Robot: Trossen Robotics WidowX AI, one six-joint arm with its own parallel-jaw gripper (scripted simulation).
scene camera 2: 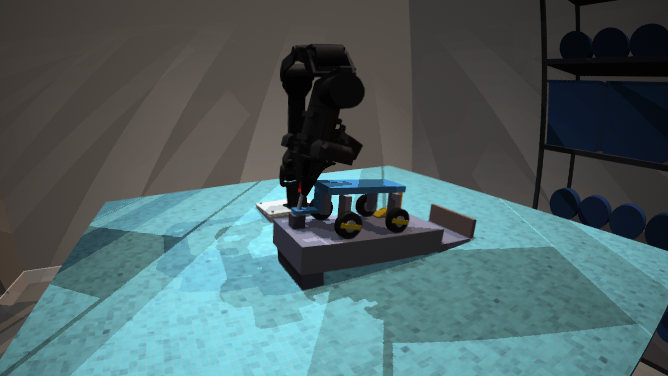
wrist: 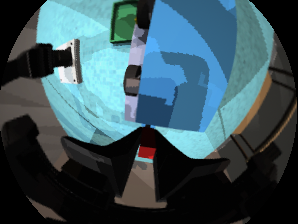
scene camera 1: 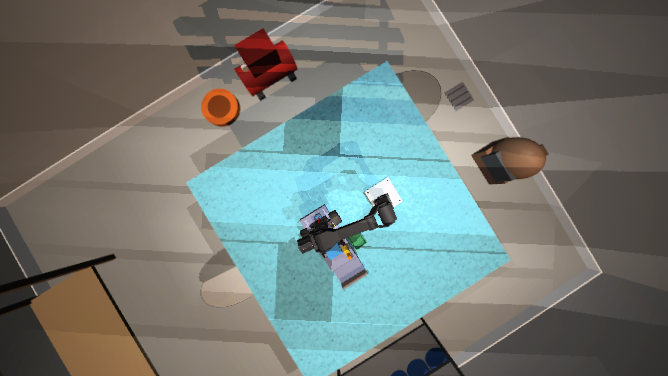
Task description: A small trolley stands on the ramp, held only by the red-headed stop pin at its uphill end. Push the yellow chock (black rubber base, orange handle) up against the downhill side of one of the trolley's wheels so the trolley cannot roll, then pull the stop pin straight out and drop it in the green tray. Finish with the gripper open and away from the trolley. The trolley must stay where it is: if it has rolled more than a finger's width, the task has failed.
Scene:
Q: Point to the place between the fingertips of my gripper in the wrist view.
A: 147, 130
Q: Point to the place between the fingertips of my gripper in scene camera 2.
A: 302, 194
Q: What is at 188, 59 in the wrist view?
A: A blue-topped trolley.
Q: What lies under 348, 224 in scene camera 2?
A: A blue-topped trolley.

